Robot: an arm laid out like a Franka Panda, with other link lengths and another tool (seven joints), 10 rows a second.
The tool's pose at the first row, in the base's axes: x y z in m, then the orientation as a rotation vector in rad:
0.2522, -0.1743, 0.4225, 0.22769, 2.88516, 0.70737
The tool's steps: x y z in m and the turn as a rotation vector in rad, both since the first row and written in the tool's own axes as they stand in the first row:
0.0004, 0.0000, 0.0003, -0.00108, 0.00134, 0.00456
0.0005, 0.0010, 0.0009, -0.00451, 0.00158, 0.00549
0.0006, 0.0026, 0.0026, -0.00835, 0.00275, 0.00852
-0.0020, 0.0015, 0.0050, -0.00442, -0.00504, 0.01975
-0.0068, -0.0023, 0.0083, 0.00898, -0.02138, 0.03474
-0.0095, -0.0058, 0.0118, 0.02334, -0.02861, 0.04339
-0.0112, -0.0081, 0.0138, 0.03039, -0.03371, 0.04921
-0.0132, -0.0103, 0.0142, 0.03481, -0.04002, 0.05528
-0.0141, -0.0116, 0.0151, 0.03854, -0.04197, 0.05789
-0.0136, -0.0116, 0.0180, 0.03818, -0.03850, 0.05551
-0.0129, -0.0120, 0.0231, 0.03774, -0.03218, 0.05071
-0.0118, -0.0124, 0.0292, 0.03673, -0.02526, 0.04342
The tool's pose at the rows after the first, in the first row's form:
0.2519, -0.1741, 0.4222, 0.23382, 2.88637, 0.71011
0.2520, -0.1729, 0.4221, 0.23468, 2.88523, 0.71524
0.2524, -0.1708, 0.4214, 0.23828, 2.88496, 0.72161
0.2553, -0.1711, 0.4191, 0.25738, 2.88014, 0.71542
0.2602, -0.1739, 0.4150, 0.28541, 2.87123, 0.69364
0.2631, -0.1759, 0.4106, 0.30174, 2.87068, 0.67233
0.2649, -0.1773, 0.4080, 0.31243, 2.86893, 0.66165
0.2667, -0.1795, 0.4068, 0.32344, 2.86494, 0.65438
0.2676, -0.1804, 0.4055, 0.32820, 2.86465, 0.64889
0.2677, -0.1790, 0.4029, 0.32380, 2.86772, 0.65008
0.2679, -0.1769, 0.3982, 0.31514, 2.87336, 0.65187
0.2680, -0.1744, 0.3926, 0.30258, 2.87919, 0.65426

